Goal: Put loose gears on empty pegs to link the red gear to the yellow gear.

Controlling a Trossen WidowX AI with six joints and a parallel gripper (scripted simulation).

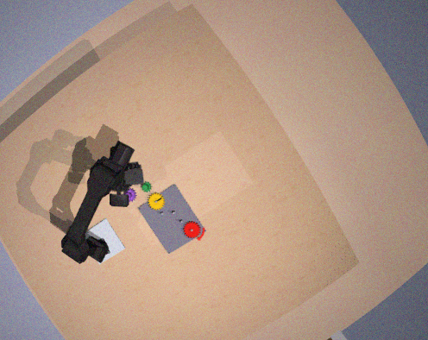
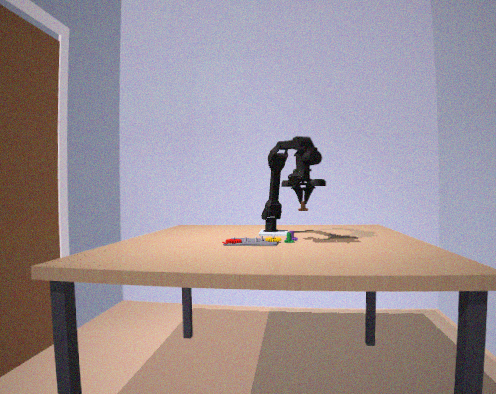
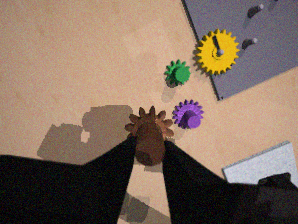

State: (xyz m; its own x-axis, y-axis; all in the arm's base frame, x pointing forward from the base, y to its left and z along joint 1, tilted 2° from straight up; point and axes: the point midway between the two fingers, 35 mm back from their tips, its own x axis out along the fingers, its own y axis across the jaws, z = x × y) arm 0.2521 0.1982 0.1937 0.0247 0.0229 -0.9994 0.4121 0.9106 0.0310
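Now: the red gear 12 cm ahead of my gripper tip, 27 cm to the right of it and 14 cm below it. Round my gripper tip: brown gear: 1 cm below; green gear: 2 cm ahead, 6 cm to the right, 14 cm below; purple gear: 5 cm behind, 6 cm to the right, 14 cm below.
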